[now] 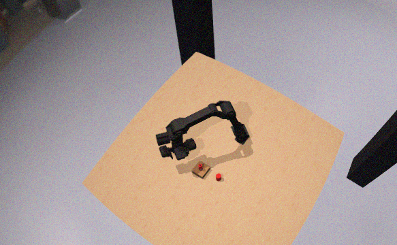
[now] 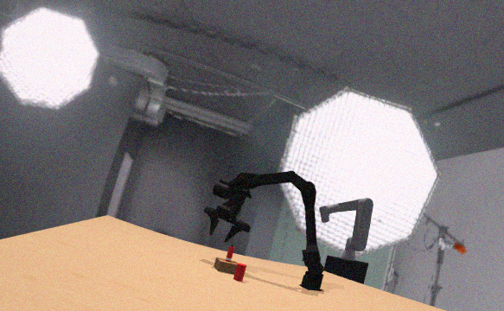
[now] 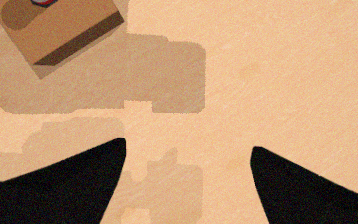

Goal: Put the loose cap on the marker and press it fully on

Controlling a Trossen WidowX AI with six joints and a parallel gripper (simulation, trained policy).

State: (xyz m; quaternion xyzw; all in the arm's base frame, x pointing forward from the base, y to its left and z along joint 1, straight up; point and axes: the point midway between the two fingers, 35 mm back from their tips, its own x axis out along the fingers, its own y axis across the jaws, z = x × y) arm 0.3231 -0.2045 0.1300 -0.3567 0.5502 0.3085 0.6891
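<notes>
The red marker lies 30 mm behind my gripper tip, 120 mm to the left of it and 20 mm below it. Round my gripper tip: red cap (40 mm behind, 230 mm to the left, 70 mm below); then wooden holder block (30 mm behind, 120 mm to the left, 80 mm below).
</notes>
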